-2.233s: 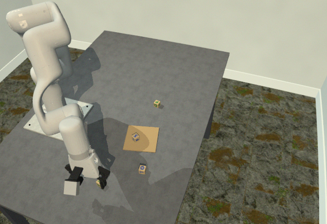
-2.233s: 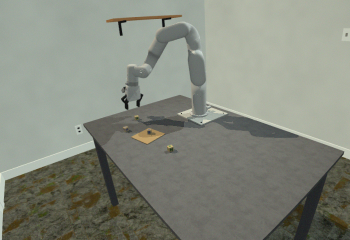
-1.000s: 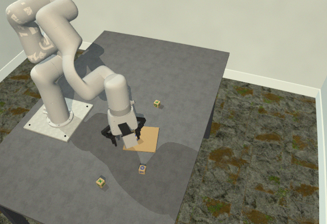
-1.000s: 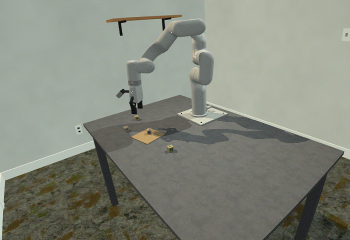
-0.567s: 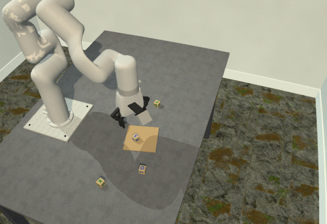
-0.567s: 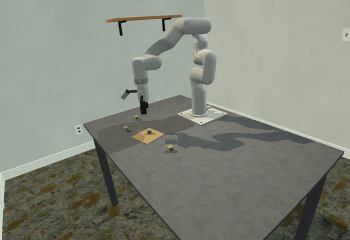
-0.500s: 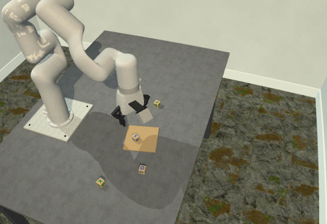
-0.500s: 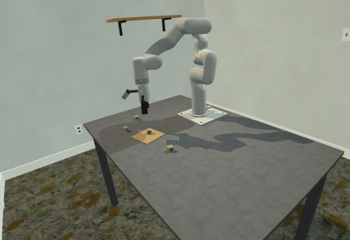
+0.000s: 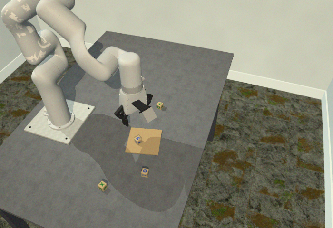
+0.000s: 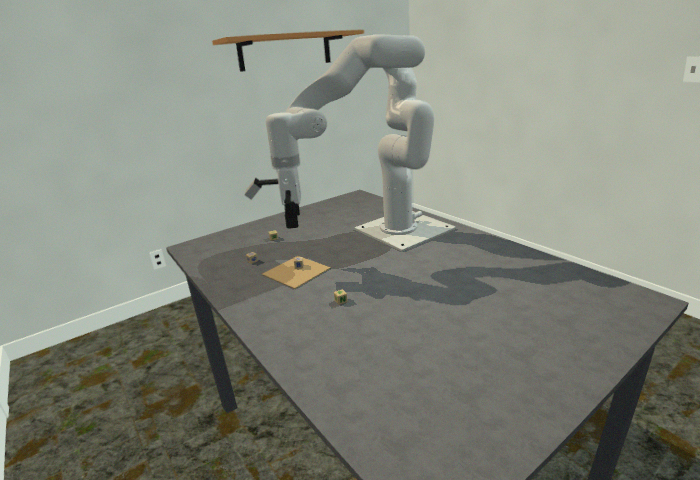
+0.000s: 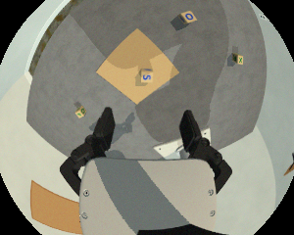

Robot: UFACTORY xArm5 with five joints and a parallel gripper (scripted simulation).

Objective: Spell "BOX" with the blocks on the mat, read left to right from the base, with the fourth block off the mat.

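My hand is 140 mm above the B block. Round my hand: X block: 250 mm to the right, 140 mm below, 40 mm behind; then tan mat: 150 mm below, 20 mm to the left, 20 mm ahead; then O block: 140 mm to the right, 140 mm below, 90 mm ahead.
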